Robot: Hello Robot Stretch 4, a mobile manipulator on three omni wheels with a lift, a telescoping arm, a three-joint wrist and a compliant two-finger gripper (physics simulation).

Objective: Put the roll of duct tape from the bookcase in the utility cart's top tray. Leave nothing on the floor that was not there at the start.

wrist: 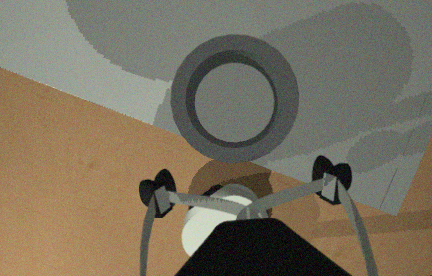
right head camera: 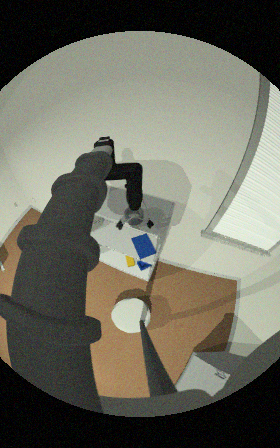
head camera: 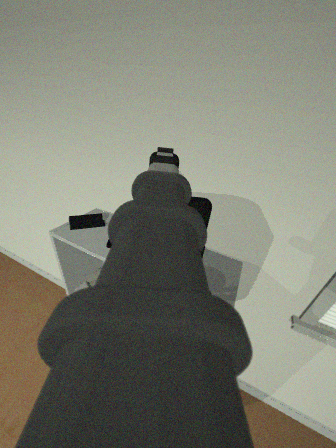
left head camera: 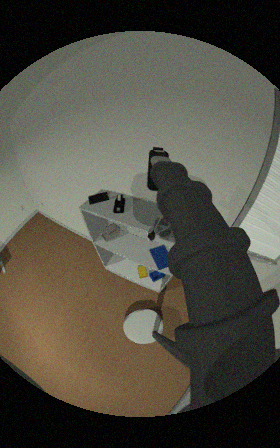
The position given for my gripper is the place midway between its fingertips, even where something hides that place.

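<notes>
My gripper (wrist: 242, 178) is here in the wrist view. I see a bookcase (head camera: 80, 252) too, and the bookcase is also visible in the wrist view (wrist: 356, 74) and in the right head camera view (right head camera: 159, 210). A cabinet (right head camera: 203, 369) is in sight as well.
</notes>
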